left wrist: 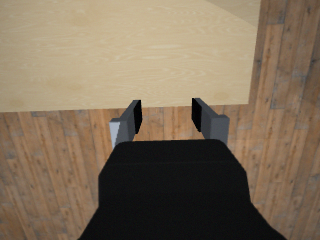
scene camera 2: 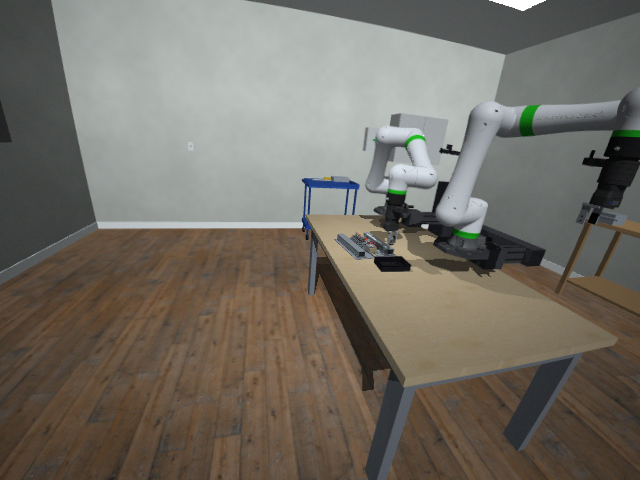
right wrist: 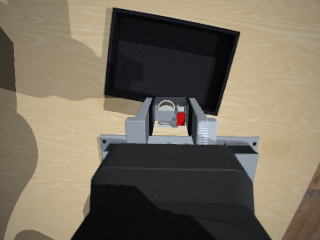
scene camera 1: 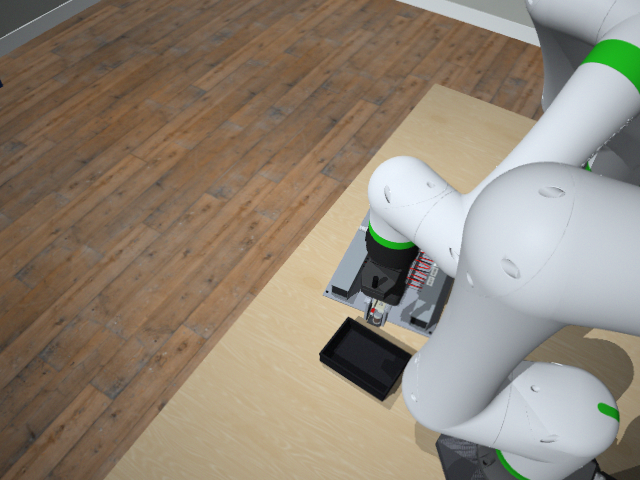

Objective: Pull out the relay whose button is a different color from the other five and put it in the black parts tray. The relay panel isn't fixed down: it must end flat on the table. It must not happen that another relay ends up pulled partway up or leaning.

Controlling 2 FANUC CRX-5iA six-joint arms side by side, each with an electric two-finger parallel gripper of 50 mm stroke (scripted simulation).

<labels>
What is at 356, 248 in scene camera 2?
A relay panel.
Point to a black parts tray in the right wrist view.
148, 55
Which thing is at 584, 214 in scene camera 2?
My left gripper.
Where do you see a black parts tray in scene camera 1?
366, 354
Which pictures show the relay panel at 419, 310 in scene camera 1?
Scene camera 2, the right wrist view and scene camera 1 only.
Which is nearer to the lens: the relay panel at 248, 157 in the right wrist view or the red-button relay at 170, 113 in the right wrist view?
The red-button relay.
</labels>
